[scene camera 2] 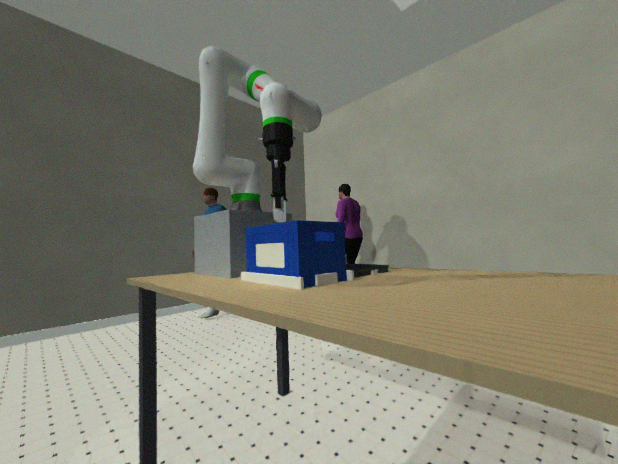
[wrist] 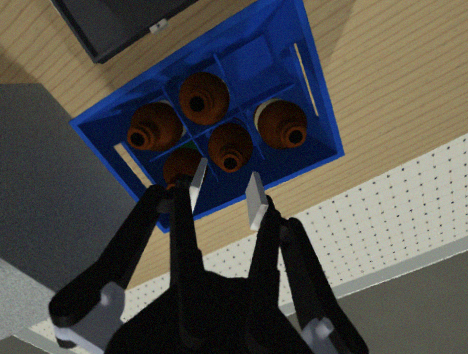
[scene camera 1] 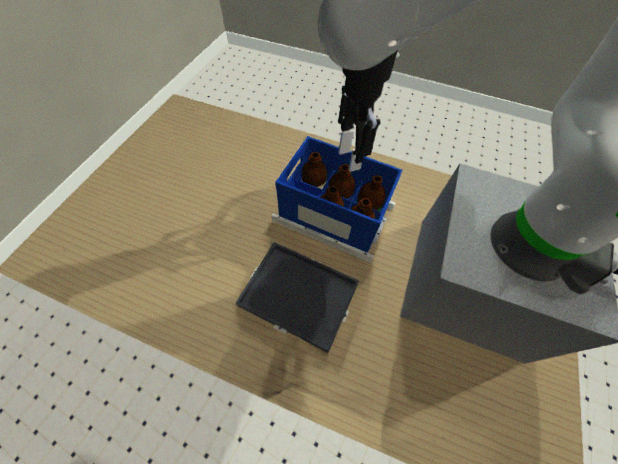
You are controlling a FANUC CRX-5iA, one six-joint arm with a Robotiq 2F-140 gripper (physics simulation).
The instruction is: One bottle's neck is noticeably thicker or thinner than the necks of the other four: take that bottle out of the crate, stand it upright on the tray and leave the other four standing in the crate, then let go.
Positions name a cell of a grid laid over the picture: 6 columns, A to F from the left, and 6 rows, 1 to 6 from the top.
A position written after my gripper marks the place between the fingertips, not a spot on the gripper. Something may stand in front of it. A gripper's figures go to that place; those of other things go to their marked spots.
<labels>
My gripper (wrist: C3): 23 cm from the lens. A bottle (wrist: D3): 27 cm from the lens. A bottle (wrist: B3): 29 cm from the lens. A bottle (wrist: C3) is 31 cm from the lens. A bottle (wrist: C2) is 24 cm from the lens.
</labels>
